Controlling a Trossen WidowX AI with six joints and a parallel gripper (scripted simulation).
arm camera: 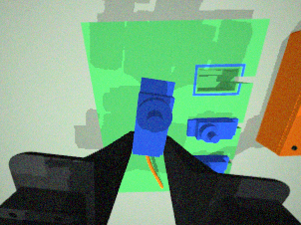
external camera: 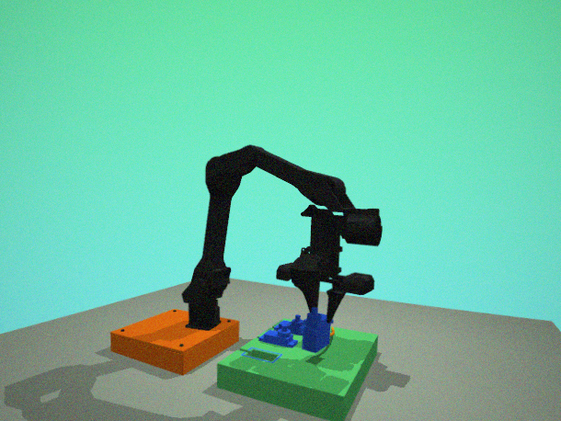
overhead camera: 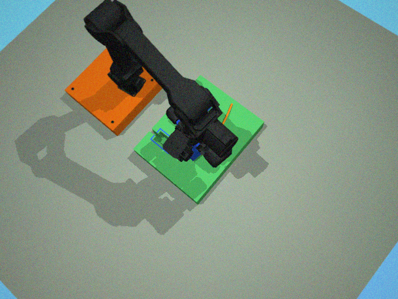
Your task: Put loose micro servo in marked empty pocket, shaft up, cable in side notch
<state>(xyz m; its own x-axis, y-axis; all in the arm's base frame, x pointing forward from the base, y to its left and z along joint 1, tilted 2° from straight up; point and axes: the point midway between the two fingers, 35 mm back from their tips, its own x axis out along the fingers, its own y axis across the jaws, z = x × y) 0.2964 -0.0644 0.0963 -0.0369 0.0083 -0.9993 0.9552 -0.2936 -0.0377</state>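
The green deck is 10 cm below my gripper tip, 3 cm to the left of it and 1 cm ahead of it.
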